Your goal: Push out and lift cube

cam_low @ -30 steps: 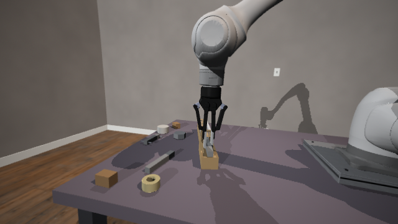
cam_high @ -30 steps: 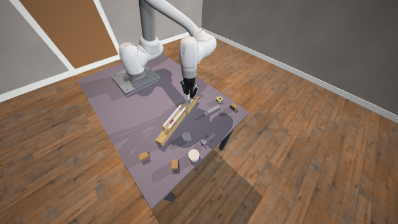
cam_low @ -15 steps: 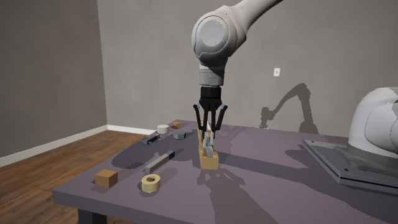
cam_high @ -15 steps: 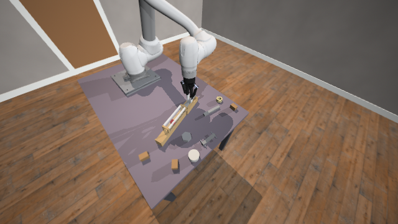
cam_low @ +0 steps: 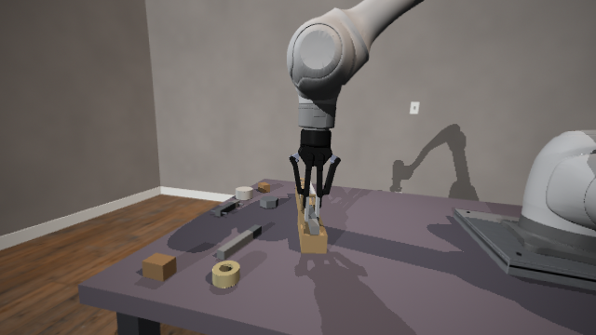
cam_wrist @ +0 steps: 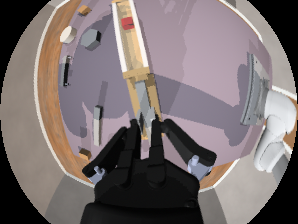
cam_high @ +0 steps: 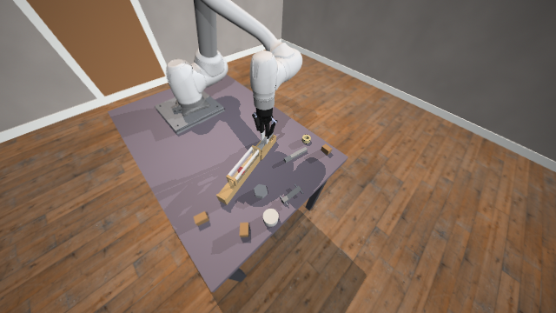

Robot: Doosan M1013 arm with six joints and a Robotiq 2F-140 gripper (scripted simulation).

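The channel lies 17 cm to the right of my hand, 8 cm ahead of it and 3 cm below it. Round my hand: grey hexagonal piece (22 cm ahead, 17 cm to the right, 7 cm below); grey handle piece (32 cm ahead, 8 cm below, 6 cm to the right); yellow ring (23 cm to the left, 9 cm ahead, 7 cm below).
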